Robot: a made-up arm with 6 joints.
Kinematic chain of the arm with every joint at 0, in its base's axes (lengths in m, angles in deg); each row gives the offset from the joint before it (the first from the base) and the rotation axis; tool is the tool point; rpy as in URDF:
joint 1: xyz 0 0 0.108 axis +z
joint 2: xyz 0 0 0 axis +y
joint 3: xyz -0.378 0 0.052 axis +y
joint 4: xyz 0.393 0 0.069 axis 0.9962 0 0.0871
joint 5: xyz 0 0 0 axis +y
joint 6: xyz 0.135 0 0.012 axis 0.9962 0 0.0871
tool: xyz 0 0 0 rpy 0 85 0
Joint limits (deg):
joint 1: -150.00..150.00
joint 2: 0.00..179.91
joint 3: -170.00..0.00
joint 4: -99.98..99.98
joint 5: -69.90..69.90
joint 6: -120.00..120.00
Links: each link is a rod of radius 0.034 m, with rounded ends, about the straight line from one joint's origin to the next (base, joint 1, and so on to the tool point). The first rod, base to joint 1, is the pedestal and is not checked.
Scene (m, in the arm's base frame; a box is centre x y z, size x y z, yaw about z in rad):
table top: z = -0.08
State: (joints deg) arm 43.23 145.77 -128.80 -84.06 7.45 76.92
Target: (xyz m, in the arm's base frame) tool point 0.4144 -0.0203 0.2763
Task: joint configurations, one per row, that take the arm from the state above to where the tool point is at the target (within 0.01 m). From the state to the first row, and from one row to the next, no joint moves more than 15 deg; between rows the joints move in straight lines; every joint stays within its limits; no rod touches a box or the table.
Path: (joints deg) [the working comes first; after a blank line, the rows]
Joints at the target: 10.36 77.00 -46.67 -67.93 48.89 76.92
Straight joint move there: clear.

1: 37.75 134.31 -115.11 -81.37 14.36 76.92
2: 32.27 122.85 -101.42 -78.68 21.26 76.92
3: 26.80 111.39 -87.74 -76.00 28.17 76.92
4: 21.32 99.92 -74.05 -73.31 35.08 76.92
5: 15.84 88.46 -60.36 -70.62 41.99 76.92
6: 10.36 77.00 -46.67 -67.93 48.89 76.92

